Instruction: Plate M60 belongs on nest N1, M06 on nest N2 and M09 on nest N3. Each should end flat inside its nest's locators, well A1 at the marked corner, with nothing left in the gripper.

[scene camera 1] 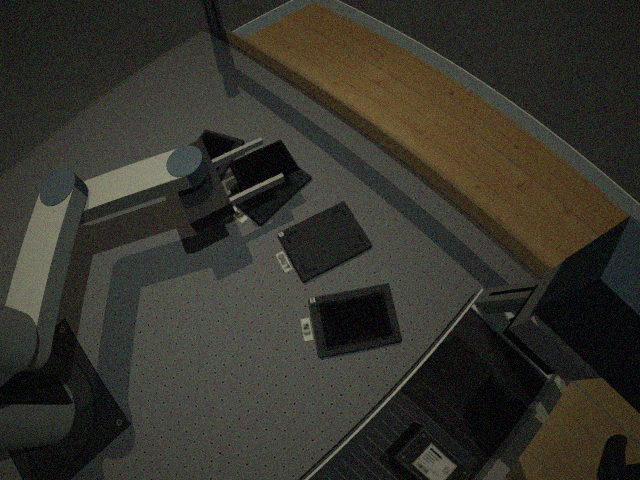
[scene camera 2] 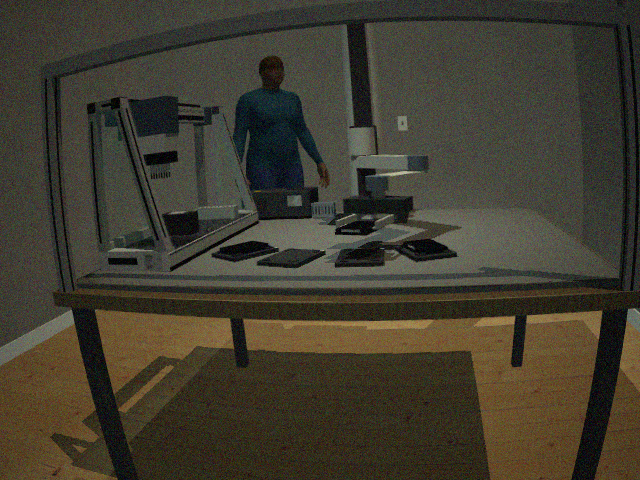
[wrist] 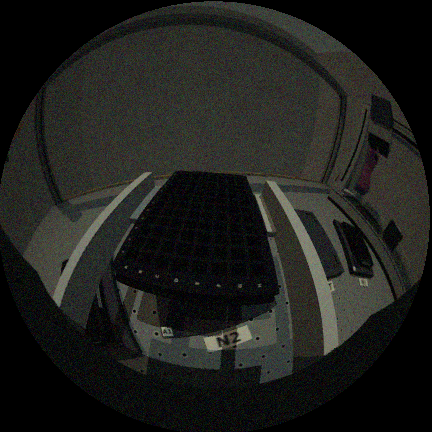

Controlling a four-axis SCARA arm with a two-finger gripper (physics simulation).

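Note:
My gripper (scene camera 1: pixel 271 158) (scene camera 2: pixel 356 226) (wrist: pixel 206 183) is shut on a black well plate (scene camera 1: pixel 262 164) (scene camera 2: pixel 355 227) (wrist: pixel 200 240) and holds it above nest N2 (scene camera 1: pixel 281 198) (scene camera 2: pixel 360 260), clear of it. The N2 label (wrist: pixel 228 338) and A1 mark (wrist: pixel 167 331) show below the plate. A dark nest (scene camera 1: pixel 219 139) (scene camera 2: pixel 447 254) on N2's far side from the bare nest is partly hidden by the arm in scene camera 1; a black plate (scene camera 2: pixel 426 245) is on it. Another black plate (scene camera 1: pixel 355 317) (scene camera 2: pixel 248 248) (wrist: pixel 356 244) lies in the nest at the opposite end. Plate names are unreadable.
A bare dark nest (scene camera 1: pixel 325 242) (scene camera 2: pixel 291 257) (wrist: pixel 320 245) lies between N2 and the end nest. A framed machine (scene camera 2: pixel 147 201) stands at the table's left in scene camera 2. A dark box (scene camera 2: pixel 279 204) stands at the back, with a person (scene camera 2: pixel 272 129) behind.

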